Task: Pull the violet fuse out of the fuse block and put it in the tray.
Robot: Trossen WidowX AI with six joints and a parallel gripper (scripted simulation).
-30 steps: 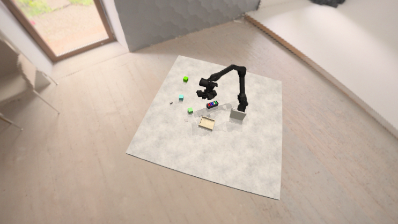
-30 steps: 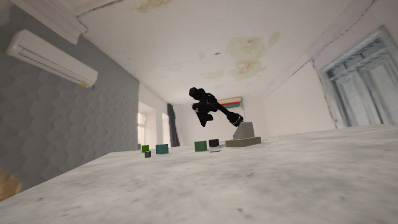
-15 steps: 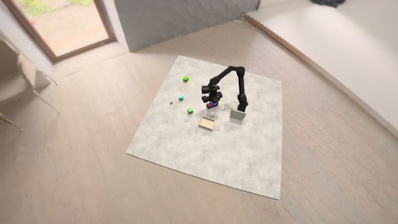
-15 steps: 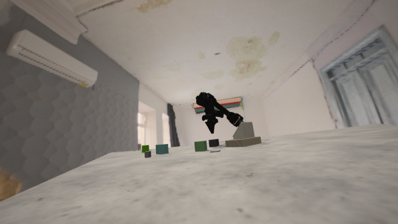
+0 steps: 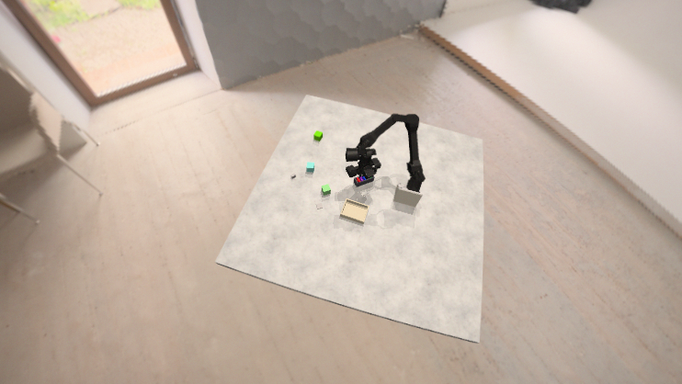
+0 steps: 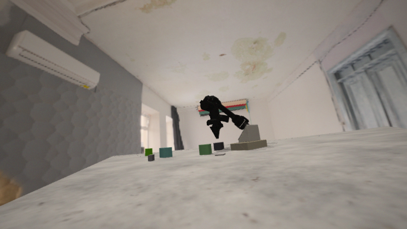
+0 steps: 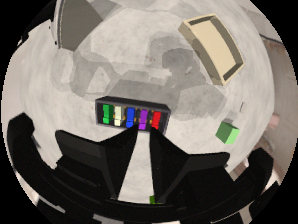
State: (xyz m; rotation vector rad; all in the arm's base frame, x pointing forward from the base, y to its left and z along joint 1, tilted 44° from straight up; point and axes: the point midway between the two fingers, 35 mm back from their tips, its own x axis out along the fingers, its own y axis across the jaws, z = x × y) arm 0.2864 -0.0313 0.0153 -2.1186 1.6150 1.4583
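Right now my gripper tip is 40 mm above the violet fuse. Also, from my gripper tip: beige tray (10 mm behind, 200 mm to the left, 60 mm below); small grey piece (380 mm ahead, 70 mm to the left, 50 mm below); teal cube (300 mm ahead, 10 mm to the right, 40 mm below).
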